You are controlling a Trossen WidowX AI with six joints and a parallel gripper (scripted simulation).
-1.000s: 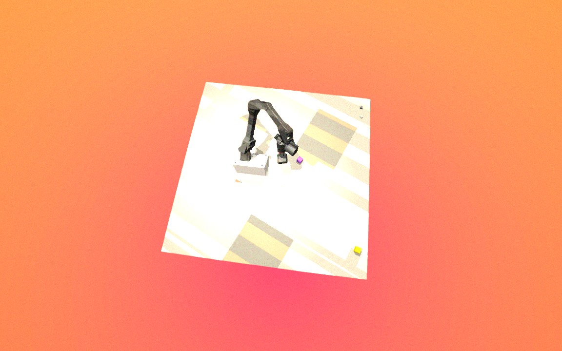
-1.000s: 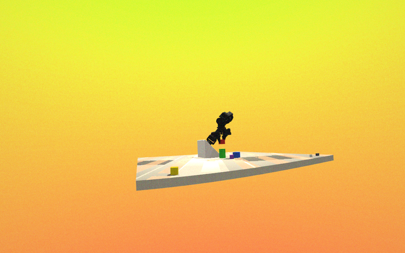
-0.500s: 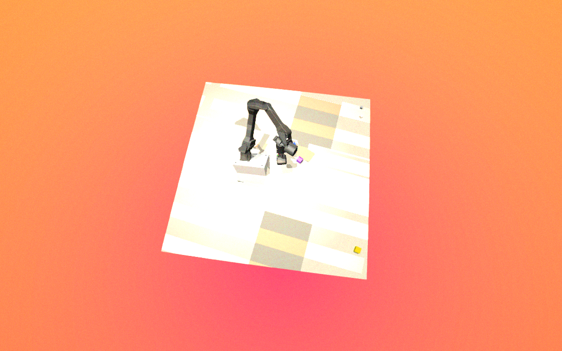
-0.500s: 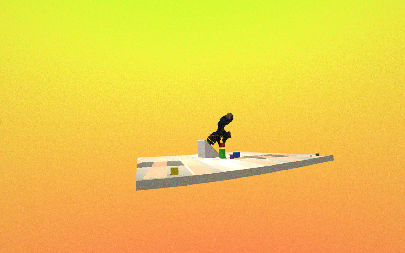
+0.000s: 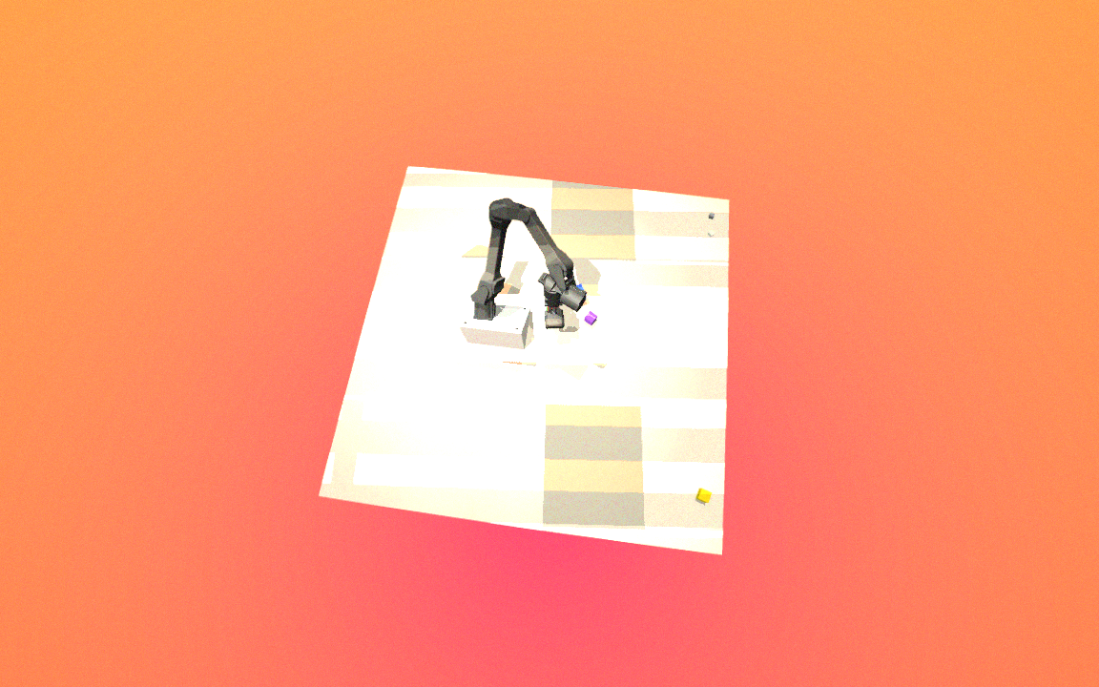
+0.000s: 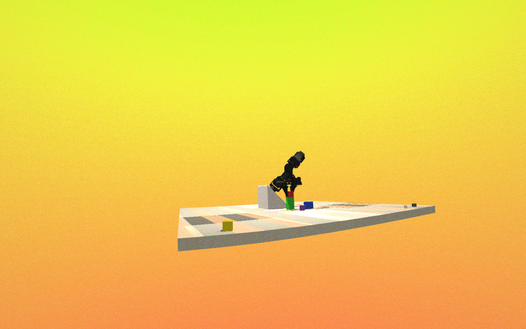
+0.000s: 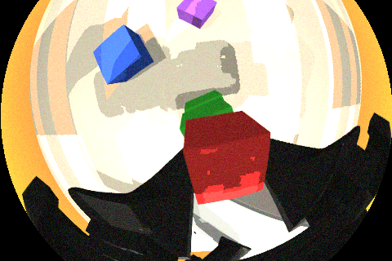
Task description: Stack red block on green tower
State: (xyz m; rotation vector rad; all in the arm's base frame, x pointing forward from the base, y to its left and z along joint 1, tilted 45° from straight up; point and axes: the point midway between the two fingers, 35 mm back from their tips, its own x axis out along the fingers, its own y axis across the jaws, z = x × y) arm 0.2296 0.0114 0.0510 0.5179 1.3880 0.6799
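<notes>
Right now the red block is 1 cm above my gripper tip. The rest, counted from my gripper tip: blue block: 10 cm to the left, 8 cm ahead, 6 cm below; then yellow block: 57 cm to the right, 52 cm ahead, 7 cm below; then purple block: 13 cm ahead, 7 cm below, 1 cm to the left.
</notes>
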